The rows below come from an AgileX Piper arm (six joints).
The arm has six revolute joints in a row. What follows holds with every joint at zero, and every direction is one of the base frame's. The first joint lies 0.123 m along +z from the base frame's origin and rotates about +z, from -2.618 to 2.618 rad. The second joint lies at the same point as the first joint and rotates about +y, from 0 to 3.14 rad. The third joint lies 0.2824 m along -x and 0.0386 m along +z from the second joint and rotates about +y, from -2.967 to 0 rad. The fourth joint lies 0.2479 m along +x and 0.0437 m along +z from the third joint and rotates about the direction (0.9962, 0, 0.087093), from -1.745 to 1.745 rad. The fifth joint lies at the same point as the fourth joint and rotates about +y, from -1.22 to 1.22 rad. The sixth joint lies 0.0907 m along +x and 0.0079 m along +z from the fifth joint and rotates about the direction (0.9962, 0, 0.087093), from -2.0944 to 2.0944 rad. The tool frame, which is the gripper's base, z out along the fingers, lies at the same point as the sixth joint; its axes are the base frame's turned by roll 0, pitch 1.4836 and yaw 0 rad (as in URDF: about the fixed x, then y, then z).
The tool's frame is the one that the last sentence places.
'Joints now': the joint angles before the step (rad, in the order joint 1, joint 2, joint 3, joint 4, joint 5, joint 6). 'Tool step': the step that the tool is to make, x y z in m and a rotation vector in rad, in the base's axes. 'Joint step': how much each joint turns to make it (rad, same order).
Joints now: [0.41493 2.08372 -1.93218 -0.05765 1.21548 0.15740]
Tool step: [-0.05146 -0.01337 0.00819 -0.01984 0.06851 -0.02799]
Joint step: [0.02202 -0.18918 0.26261 -0.00287 0.00006 0.05204]
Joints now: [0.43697 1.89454 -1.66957 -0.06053 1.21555 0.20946]
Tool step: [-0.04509 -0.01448 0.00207 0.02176 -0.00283 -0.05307]
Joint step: [0.01631 -0.17491 0.23941 0.00112 -0.07239 0.07543]
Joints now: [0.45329 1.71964 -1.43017 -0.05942 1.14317 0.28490]
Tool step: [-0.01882 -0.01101 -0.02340 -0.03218 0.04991 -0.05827]
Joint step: [0.00000 -0.04305 0.14621 -0.02157 -0.04000 0.06781]
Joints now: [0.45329 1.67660 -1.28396 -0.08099 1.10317 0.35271]
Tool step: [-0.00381 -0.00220 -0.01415 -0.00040 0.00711 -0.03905]
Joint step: [0.00001 0.00000 0.05751 -0.00608 -0.04775 0.04554]
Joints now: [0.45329 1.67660 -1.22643 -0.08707 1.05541 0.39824]
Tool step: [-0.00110 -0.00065 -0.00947 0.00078 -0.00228 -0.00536]
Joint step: [0.00000 0.00482 0.03326 -0.00341 -0.03987 0.01006]
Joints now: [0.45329 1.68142 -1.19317 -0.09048 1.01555 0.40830]
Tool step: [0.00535 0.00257 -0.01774 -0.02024 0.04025 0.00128]
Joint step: [0.00001 0.05332 0.00192 -0.00105 -0.01023 0.00001]
